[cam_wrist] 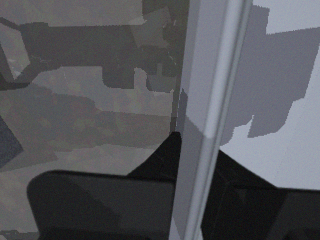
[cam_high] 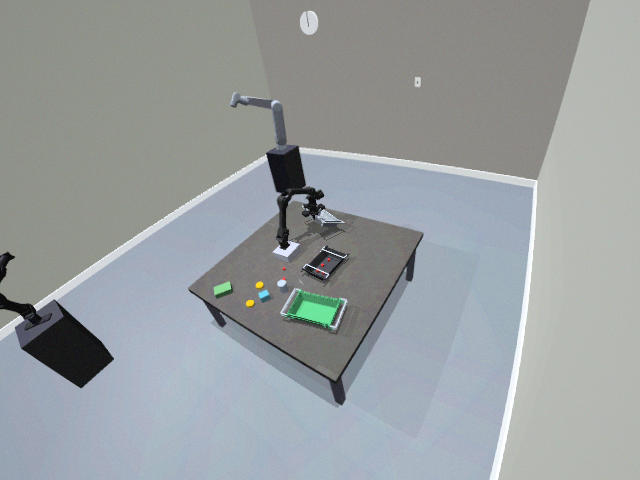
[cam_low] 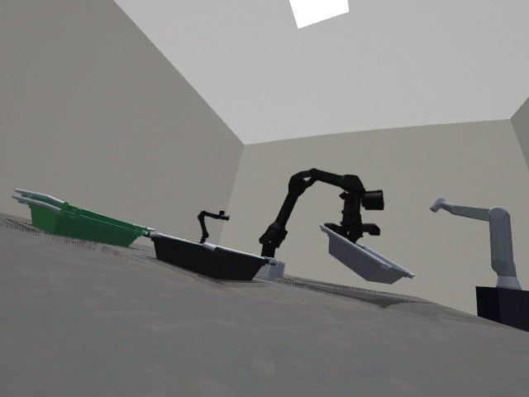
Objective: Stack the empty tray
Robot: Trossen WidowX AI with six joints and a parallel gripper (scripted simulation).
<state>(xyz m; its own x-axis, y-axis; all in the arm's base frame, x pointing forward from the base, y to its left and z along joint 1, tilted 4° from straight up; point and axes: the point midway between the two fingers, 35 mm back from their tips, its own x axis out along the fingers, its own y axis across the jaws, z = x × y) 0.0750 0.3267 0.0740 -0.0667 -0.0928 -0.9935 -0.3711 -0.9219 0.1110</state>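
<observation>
The grey tray is 30 mm ahead of my gripper tip, 80 mm to the left of it and 10 mm below it. Round my gripper tip: red block: 30 mm ahead, 480 mm to the right, 120 mm below; then cyan cube: 90 mm ahead, 740 mm to the right, 100 mm below; then grey cylinder: 160 mm ahead, 630 mm to the right, 90 mm below.
</observation>
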